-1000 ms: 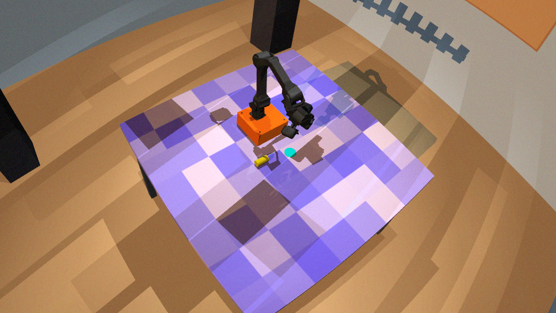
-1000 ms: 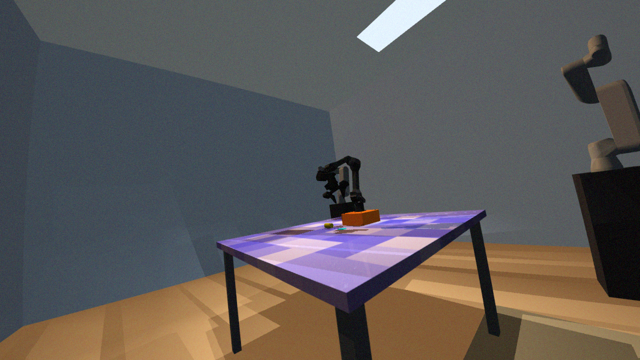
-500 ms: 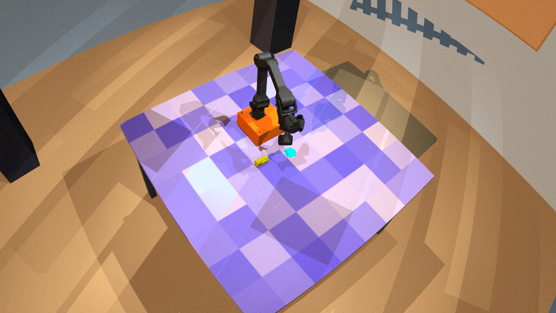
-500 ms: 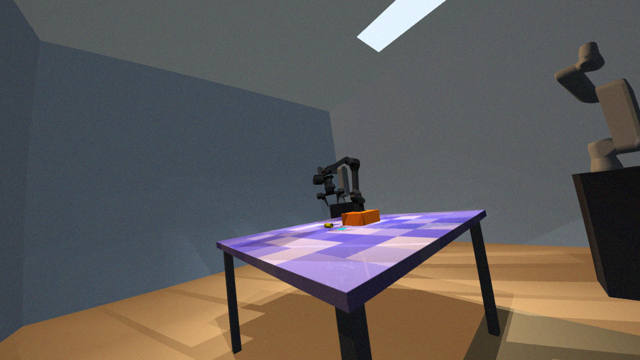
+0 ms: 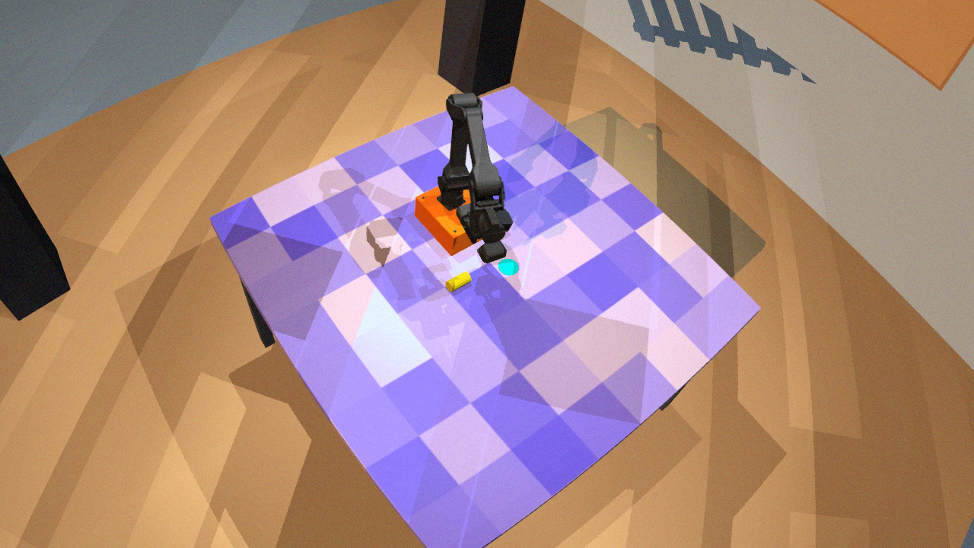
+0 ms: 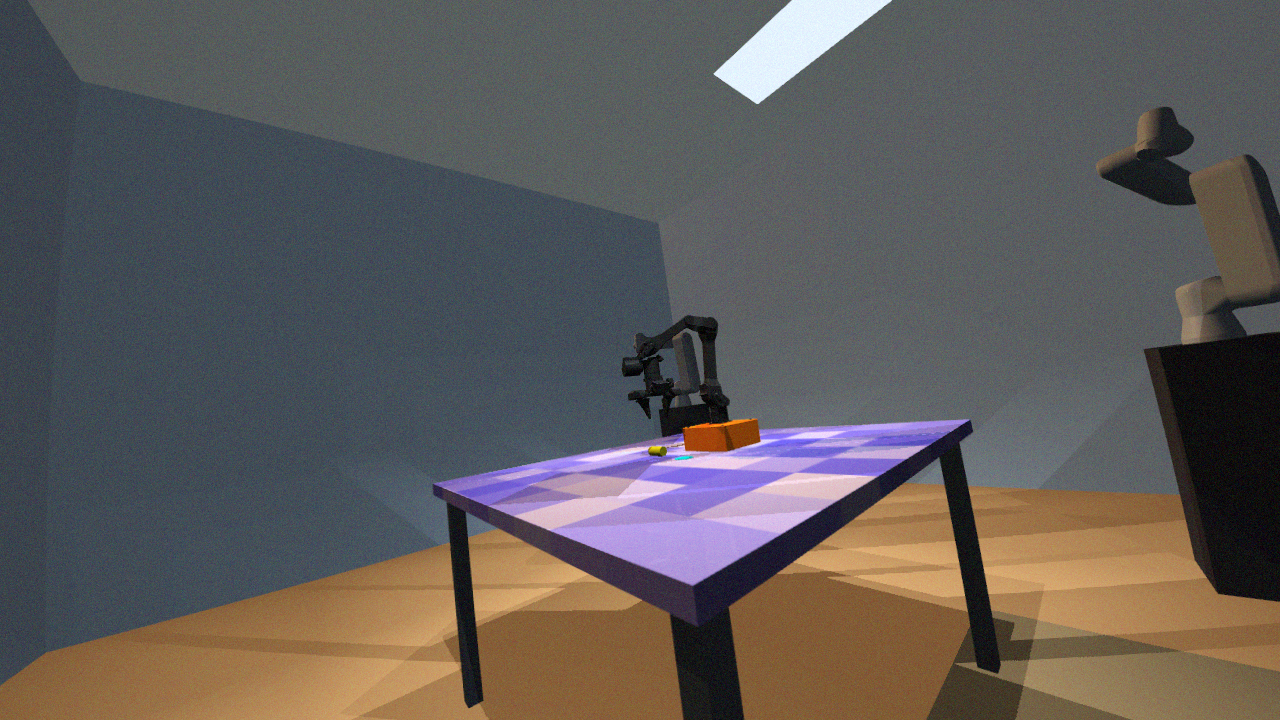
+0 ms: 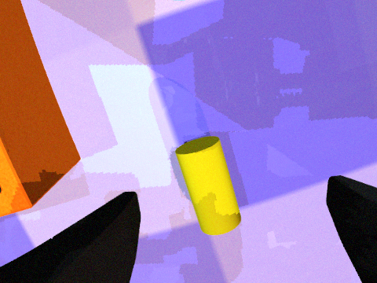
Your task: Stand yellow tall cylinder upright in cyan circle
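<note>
Right now my gripper tip is 12 cm above the yellow tall cylinder, 4 cm to the left of it and 2 cm past it. Round my gripper tip: cyan circle 13 cm below, 12 cm to the left, 2 cm ahead.
</note>
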